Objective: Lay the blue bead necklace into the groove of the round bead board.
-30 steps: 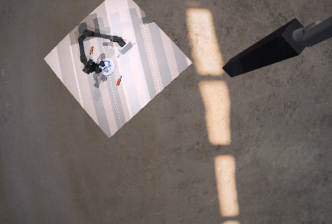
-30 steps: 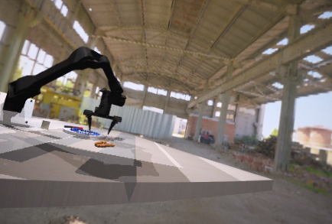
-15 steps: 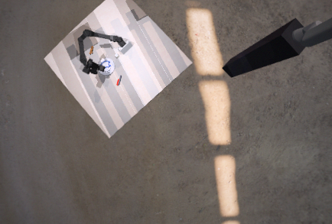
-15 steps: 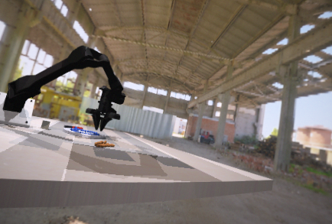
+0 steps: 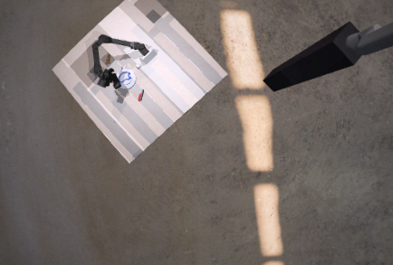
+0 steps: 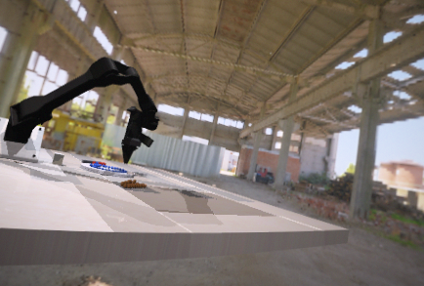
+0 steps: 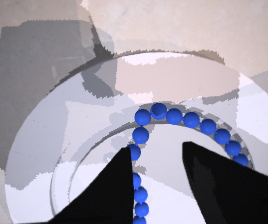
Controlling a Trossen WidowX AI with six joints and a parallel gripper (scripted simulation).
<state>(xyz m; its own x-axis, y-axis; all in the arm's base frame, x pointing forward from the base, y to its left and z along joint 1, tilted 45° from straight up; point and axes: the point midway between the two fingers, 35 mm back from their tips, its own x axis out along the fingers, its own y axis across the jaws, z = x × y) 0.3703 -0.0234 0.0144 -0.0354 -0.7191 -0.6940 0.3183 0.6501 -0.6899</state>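
Right now the round white bead board is 5 cm behind my gripper tip, 2 cm to the left of it and 3 cm below it. Round my gripper tip: small white block: 23 cm behind, 3 cm to the left, 3 cm below; then red pen-like object: 4 cm behind, 25 cm to the left, 4 cm below.
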